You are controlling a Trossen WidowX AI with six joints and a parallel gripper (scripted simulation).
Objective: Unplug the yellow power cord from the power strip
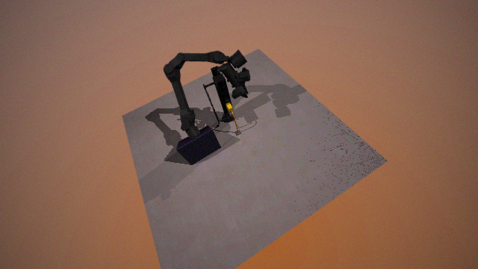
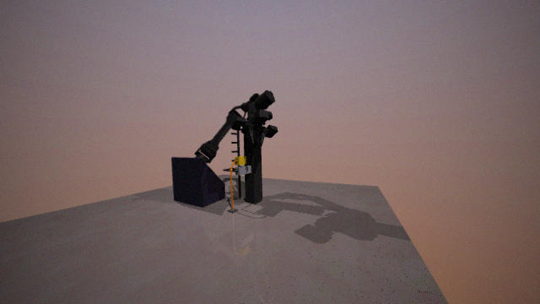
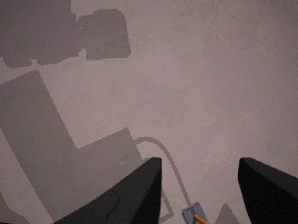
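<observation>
Right now my gripper tip is 11 cm past the yellow plug, 6 cm to the right of it and 5 cm above it.
</observation>
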